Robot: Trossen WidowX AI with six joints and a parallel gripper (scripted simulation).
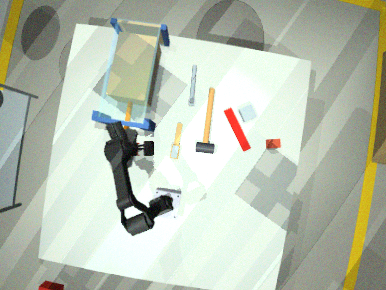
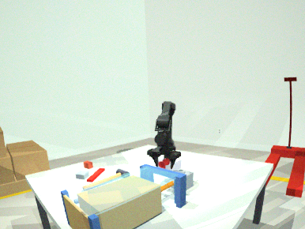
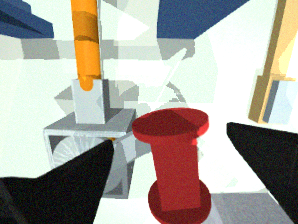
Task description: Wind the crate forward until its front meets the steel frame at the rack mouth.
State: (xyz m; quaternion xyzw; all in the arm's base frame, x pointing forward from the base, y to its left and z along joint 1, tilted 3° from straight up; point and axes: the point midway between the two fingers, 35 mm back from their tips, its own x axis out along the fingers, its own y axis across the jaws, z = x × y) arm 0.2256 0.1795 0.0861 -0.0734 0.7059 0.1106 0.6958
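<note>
The red grip is 1 cm above my gripper tip. From my gripper tip the other things lie so: winch 8 cm behind, 7 cm to the left, 9 cm below; then winch handle 3 cm behind, 3 cm to the left, 2 cm below; then blue frame 10 cm ahead, 9 cm to the left, 1 cm below.
</note>
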